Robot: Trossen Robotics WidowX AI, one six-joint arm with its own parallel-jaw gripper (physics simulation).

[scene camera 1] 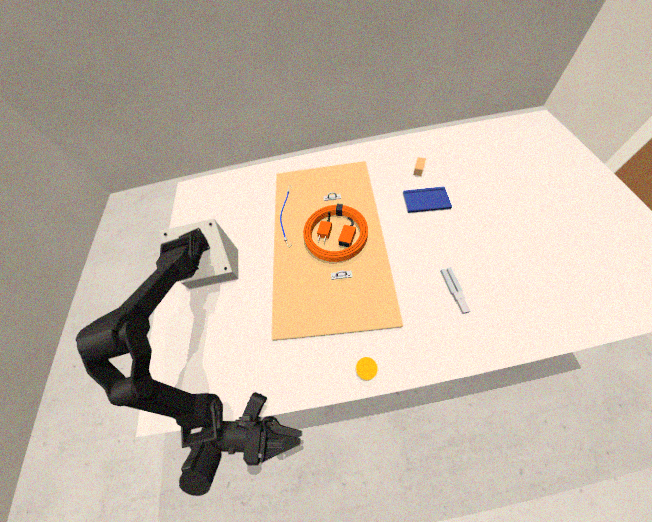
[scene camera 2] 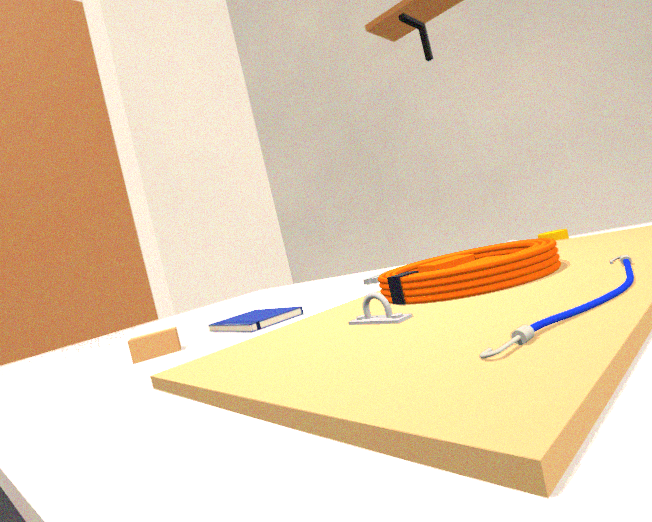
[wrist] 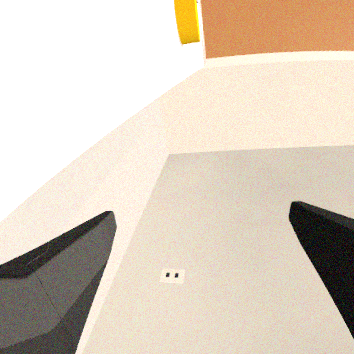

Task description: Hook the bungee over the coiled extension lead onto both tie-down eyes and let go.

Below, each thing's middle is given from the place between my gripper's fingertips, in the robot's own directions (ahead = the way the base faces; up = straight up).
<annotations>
Right now the orange coiled extension lead (scene camera 2: 483, 270) is 480 mm to the left of my hand and 240 mm ahead of it. From my hand the other things lie so: tan block (scene camera 2: 156, 344) (650 mm to the left, 610 mm ahead, 10 mm below); then blue book (scene camera 1: 436, 198) (570 mm ahead, 510 mm to the left, 20 mm below).
</annotations>
